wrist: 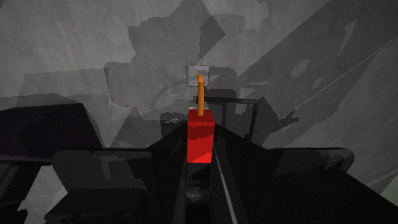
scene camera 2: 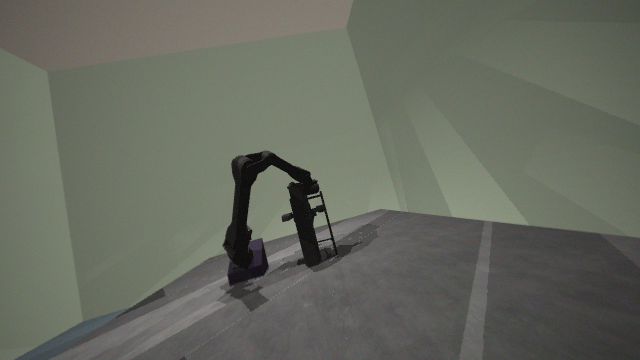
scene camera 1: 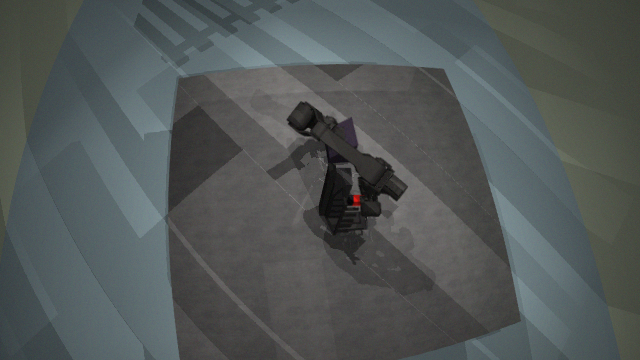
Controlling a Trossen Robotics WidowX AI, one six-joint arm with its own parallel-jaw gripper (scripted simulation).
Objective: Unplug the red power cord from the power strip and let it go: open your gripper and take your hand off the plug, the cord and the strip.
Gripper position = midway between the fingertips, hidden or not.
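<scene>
A red plug (wrist: 200, 128) is visible to me, and so is my own gripper (wrist: 200, 127).
</scene>
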